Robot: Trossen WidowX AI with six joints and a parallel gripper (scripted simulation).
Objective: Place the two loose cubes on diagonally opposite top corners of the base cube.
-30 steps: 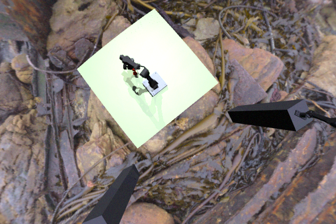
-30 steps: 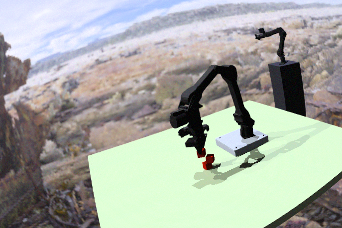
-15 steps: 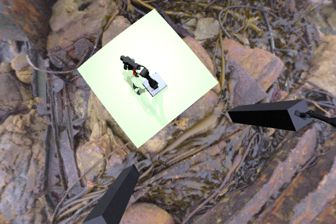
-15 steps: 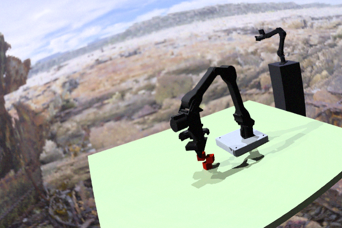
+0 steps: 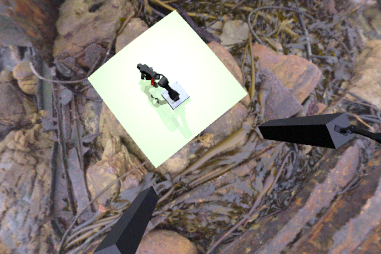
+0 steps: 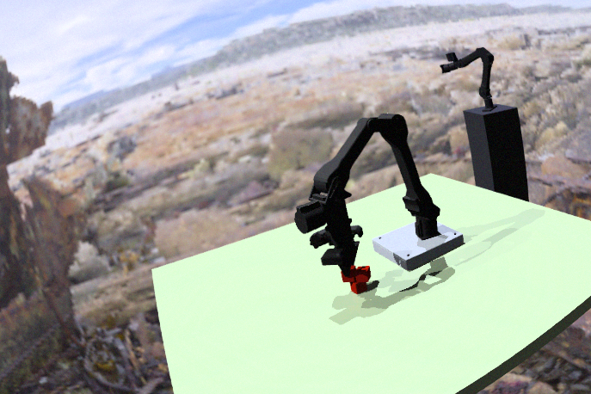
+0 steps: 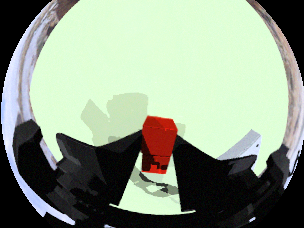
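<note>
The red cube is 30 mm behind my gripper tip, 20 mm to the left of it and 10 mm below it.
</note>
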